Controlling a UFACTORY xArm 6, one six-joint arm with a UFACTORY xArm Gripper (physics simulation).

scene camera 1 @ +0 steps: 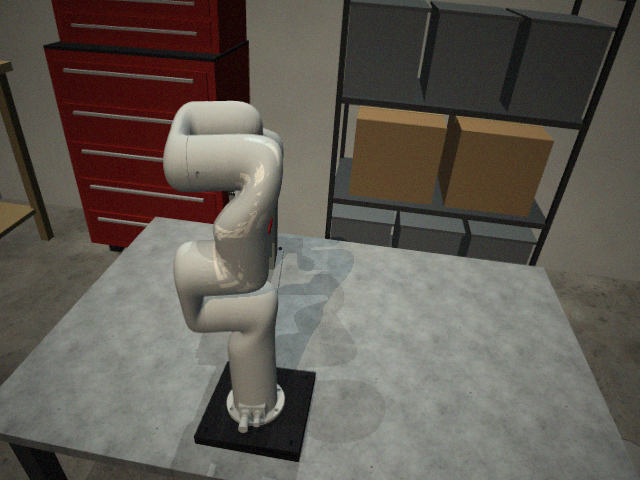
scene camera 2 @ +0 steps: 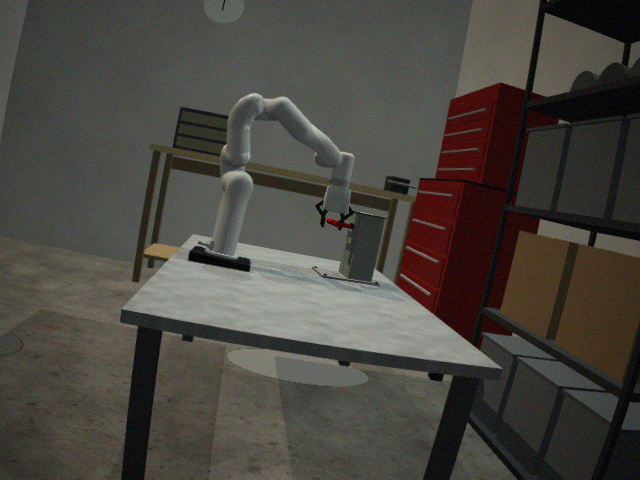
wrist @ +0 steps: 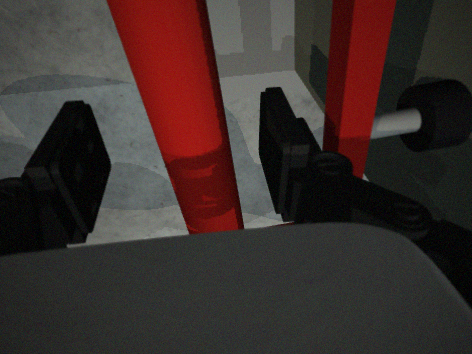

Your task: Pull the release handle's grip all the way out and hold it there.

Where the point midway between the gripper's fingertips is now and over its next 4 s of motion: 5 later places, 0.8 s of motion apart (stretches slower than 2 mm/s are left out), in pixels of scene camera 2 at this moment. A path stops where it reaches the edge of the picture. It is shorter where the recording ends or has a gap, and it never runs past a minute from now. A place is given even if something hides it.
The gripper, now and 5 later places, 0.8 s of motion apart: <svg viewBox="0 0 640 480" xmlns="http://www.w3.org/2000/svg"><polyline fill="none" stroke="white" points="330,228 331,229 317,225 316,223 318,222 323,221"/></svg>
